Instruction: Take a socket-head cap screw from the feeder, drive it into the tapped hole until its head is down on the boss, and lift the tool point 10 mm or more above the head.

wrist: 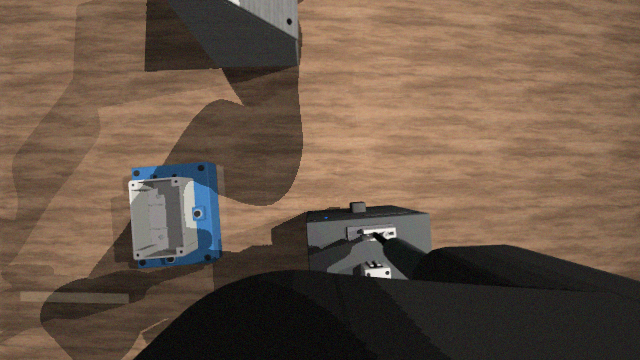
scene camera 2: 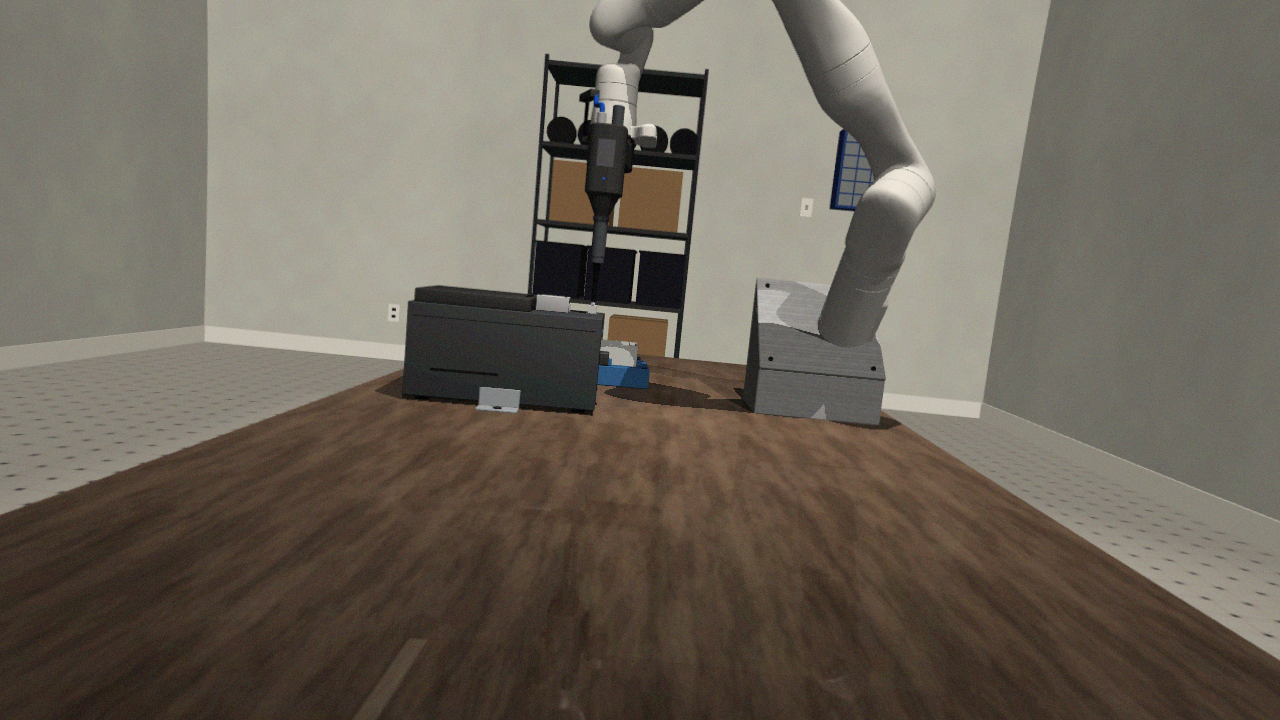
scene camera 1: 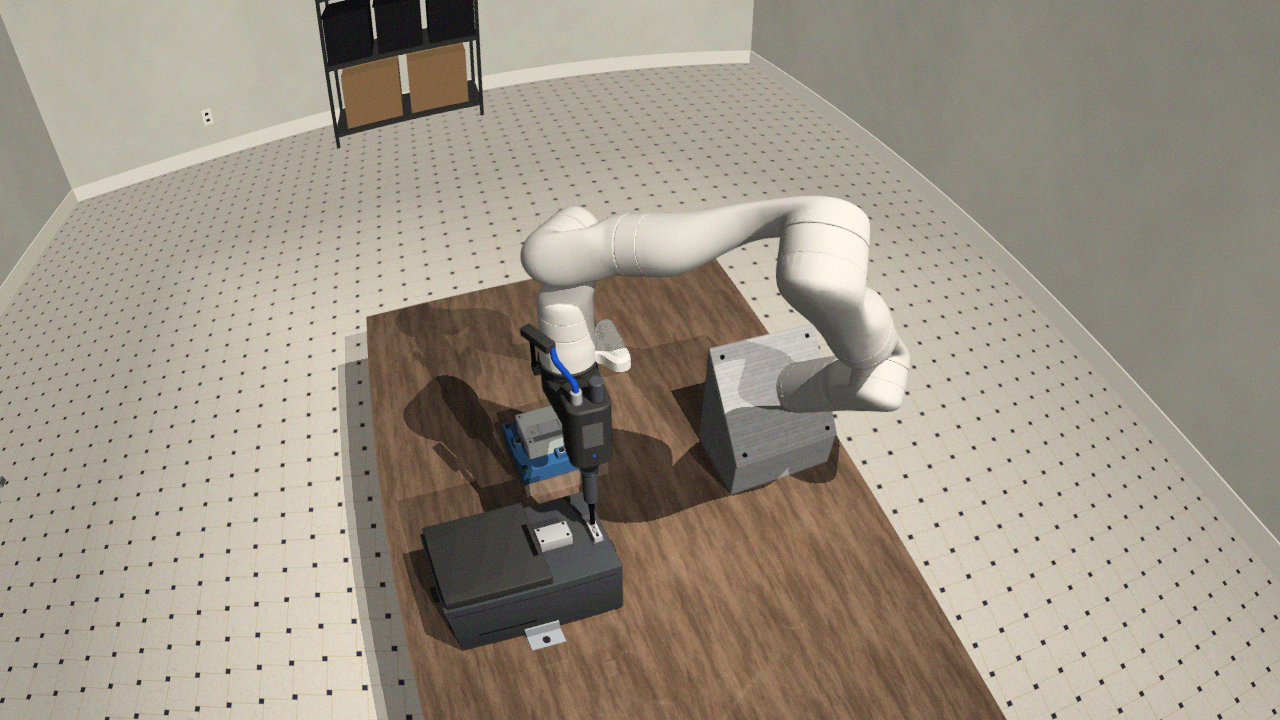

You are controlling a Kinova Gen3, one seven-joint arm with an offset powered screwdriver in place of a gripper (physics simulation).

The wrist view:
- blue fixture: 205, 182
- dark screw feeder: 329, 250
